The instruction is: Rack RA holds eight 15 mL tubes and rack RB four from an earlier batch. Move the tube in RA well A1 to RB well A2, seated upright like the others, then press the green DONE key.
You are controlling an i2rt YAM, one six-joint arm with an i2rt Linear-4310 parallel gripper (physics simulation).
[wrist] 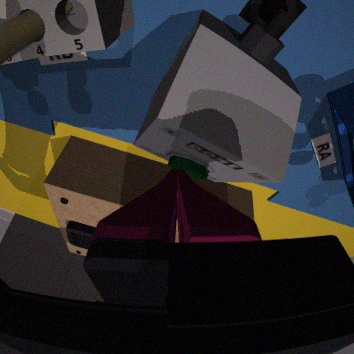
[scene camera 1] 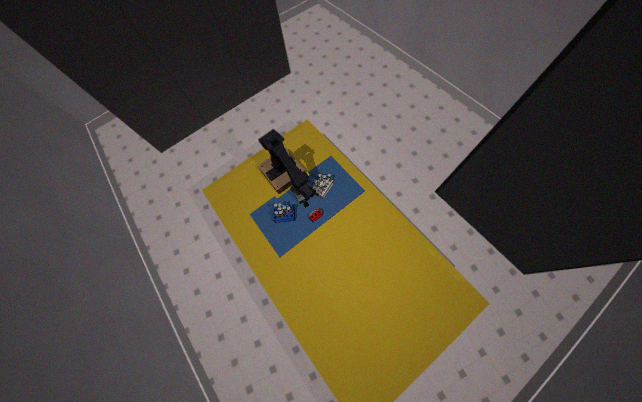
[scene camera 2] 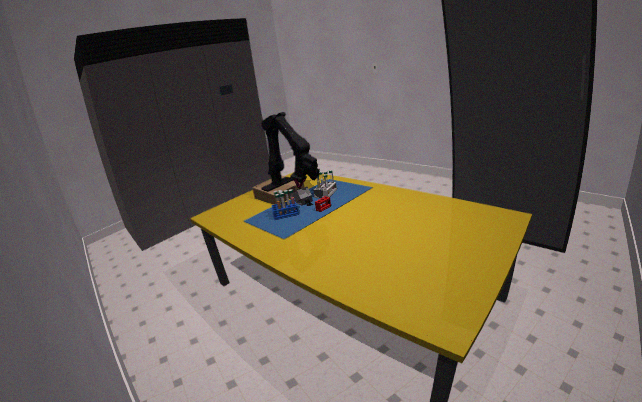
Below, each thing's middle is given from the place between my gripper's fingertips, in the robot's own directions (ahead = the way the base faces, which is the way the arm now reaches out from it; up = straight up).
Now: hand 40 mm short of the grey box with green button [wrist: 225, 109], 30 mm above it and 10 mm to the left of it.
